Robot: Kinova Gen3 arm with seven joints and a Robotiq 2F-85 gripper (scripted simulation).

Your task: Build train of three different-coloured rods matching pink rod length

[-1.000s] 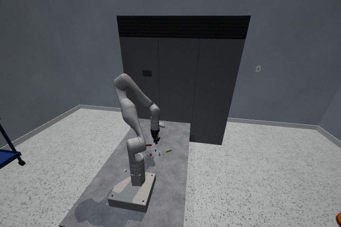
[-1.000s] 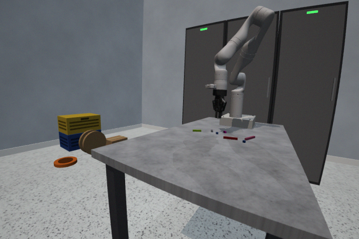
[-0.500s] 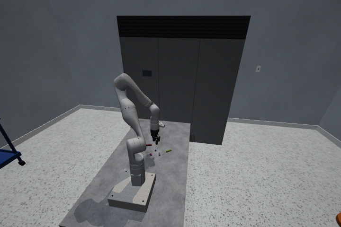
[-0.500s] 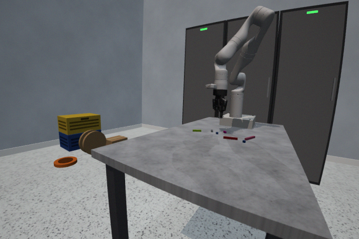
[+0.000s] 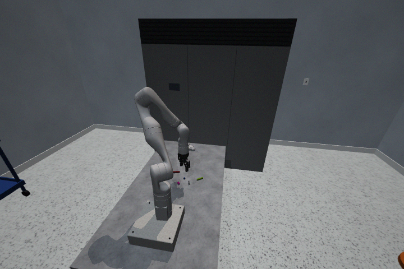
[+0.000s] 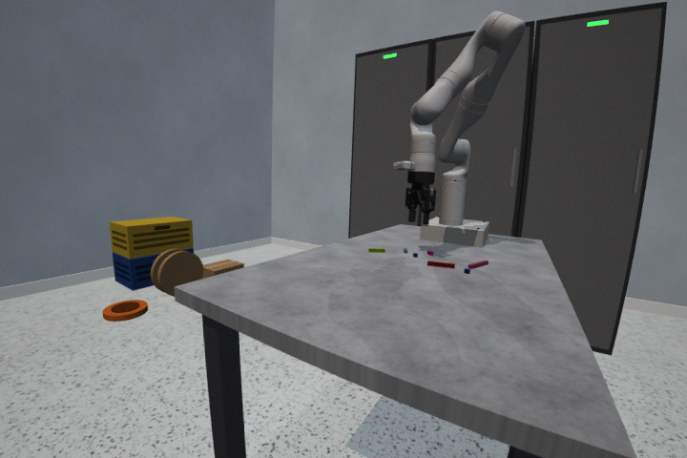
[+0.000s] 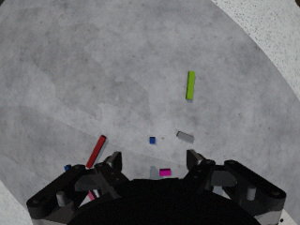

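Now: the grey rod 100 mm below my hand, 40 mm to the right of it and 40 mm behind it. The rest, counted from my hand: magenta rod 100 mm below, 50 mm behind, 40 mm to the left; red rod 100 mm below, 80 mm to the left, 70 mm ahead; lime rod 120 mm to the right, 100 mm below.
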